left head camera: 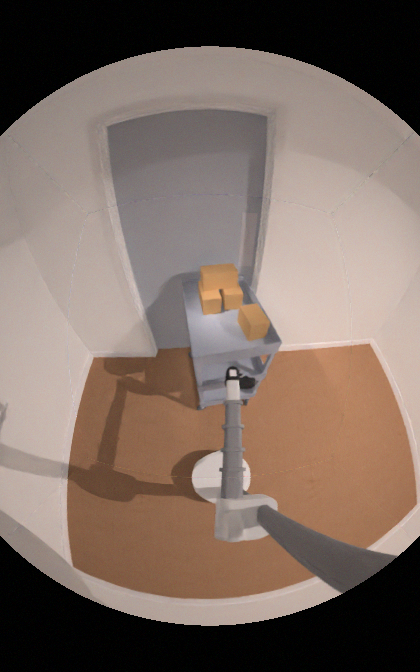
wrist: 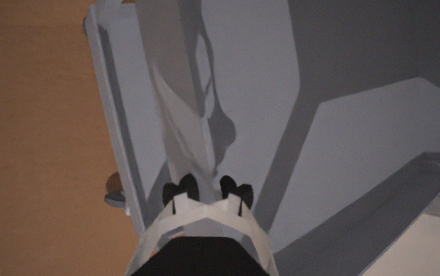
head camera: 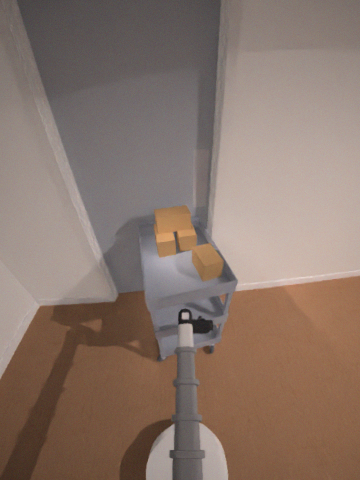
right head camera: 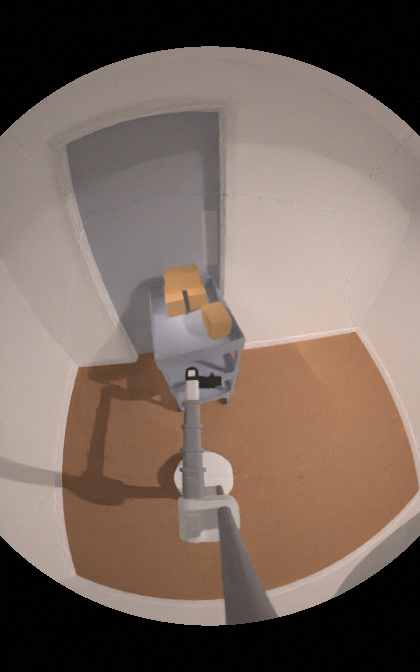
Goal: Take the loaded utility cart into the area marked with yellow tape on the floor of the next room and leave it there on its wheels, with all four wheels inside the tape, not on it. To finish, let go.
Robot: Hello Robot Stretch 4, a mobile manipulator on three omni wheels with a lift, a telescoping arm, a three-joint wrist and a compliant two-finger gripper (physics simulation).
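Frame: origin at the robot's base, x ahead, y left, z up, level; metres.
Seen in the pictures: gripper, fingertip midpoint: (wrist: 208,190).
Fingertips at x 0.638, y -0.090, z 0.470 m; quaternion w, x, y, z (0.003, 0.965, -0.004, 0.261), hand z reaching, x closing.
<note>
A point is followed by its place in that frame.
The grey utility cart (head camera: 167,280) {x 0.730, y 0.093, z 0.766 m} (left head camera: 212,334) (right head camera: 175,332) (wrist: 255,65) {x 0.713, y 0.042, z 0.444 m} stands upright in front of the doorway, turned slightly. A stack of orange boxes (head camera: 172,219) {x 1.027, y 0.067, z 0.975 m} (left head camera: 219,276) (right head camera: 181,278) stands at the far end of its top shelf. Another orange box (head camera: 207,262) {x 0.745, y -0.119, z 0.884 m} (left head camera: 254,322) (right head camera: 216,320) stands near the right edge. In the wrist view my gripper (wrist: 208,190) {x 0.638, y -0.090, z 0.470 m} points down with its black fingertips on either side of the cart's near shelf wall, shut on it. The head views show my wrist below the top shelf; the fingers are hidden. The yellow tape does not show.
A grey surface (head camera: 130,125) {x 1.263, y 0.293, z 1.468 m} (left head camera: 185,190) (right head camera: 145,185) fills the door frame behind the cart. The right jamb (head camera: 216,150) {x 1.230, y -0.203, z 1.323 m} is close to the cart's far right corner. Wall stands on both sides. My white base (left head camera: 207,477) (right head camera: 217,470) stands behind the cart.
</note>
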